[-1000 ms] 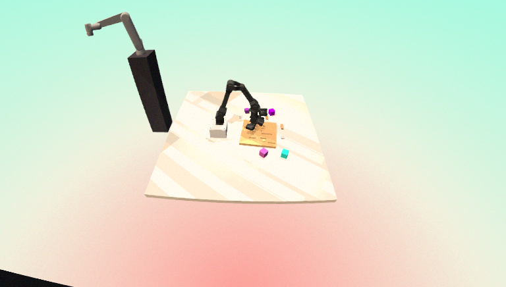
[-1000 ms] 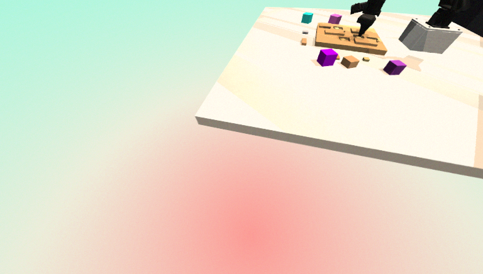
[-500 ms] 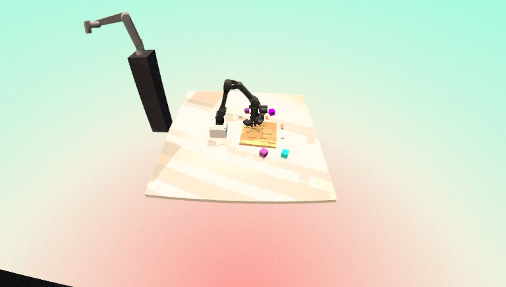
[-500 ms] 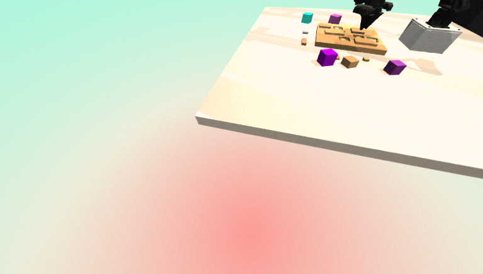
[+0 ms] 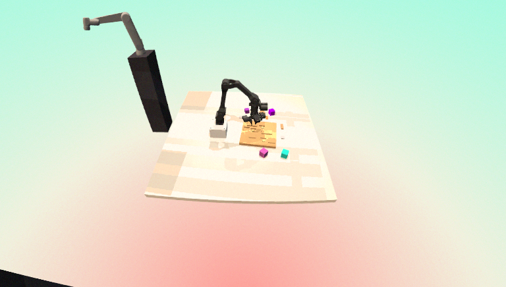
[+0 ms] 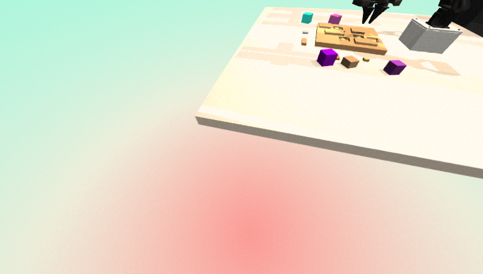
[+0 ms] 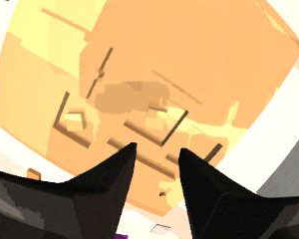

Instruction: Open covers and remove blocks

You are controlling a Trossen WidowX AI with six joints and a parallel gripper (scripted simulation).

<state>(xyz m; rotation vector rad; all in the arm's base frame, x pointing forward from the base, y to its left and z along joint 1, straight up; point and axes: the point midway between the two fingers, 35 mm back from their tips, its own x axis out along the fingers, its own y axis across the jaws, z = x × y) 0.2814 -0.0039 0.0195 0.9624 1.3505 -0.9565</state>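
My gripper tip is now 5 cm past the dark purple block, 28 cm to the right of it and 6 cm above it. The rest, counted from my gripper tip: small grey piece (25 cm ahead, 7 cm to the right, 8 cm below); then magenta block (7 cm ahead, 26 cm to the right, 6 cm below); then small orange piece (26 cm ahead, 7 cm to the left, 7 cm below).
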